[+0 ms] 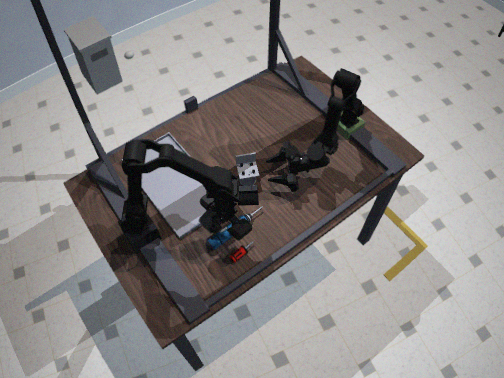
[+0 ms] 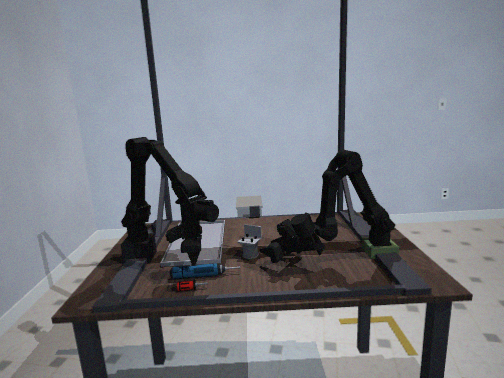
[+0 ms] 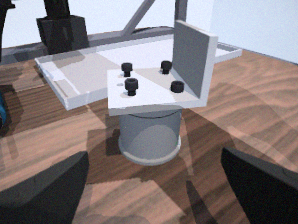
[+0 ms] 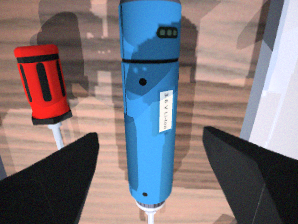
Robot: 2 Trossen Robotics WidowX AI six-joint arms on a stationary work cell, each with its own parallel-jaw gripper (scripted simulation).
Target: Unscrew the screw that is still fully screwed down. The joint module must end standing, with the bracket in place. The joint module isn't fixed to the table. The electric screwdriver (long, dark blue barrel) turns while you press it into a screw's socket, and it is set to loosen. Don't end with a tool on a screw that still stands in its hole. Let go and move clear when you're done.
Scene:
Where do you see a blue electric screwdriver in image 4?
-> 150,44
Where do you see a shallow tray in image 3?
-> At 74,72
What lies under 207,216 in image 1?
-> My right gripper.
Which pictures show my left gripper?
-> Image 1, image 2 and image 3 only.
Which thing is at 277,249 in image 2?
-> My left gripper.

